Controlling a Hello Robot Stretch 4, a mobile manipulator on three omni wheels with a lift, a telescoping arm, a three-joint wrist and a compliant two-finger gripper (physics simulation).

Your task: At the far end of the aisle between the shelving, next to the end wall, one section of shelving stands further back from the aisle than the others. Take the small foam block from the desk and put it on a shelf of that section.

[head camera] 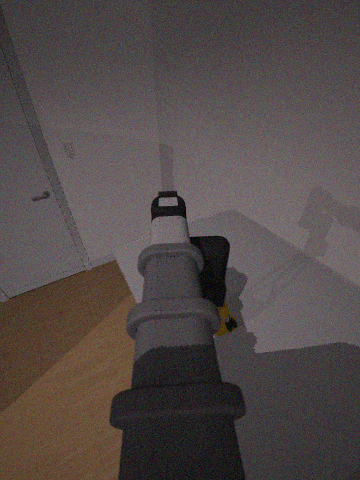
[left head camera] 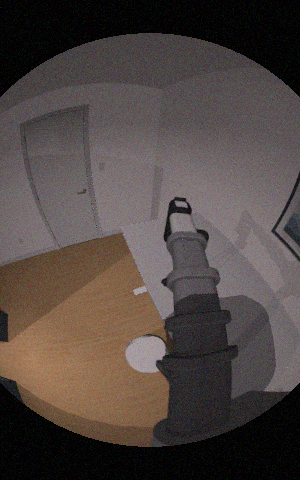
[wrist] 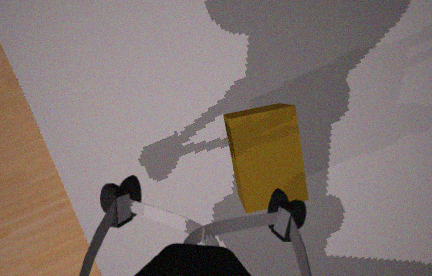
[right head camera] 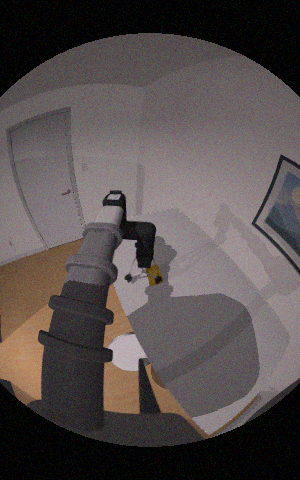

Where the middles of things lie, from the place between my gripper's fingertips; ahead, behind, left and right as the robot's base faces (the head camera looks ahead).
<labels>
Right now the yellow foam block (wrist: 264,142) is 4 cm ahead of my hand, 6 cm to the right of it and 1 cm below it.
</labels>
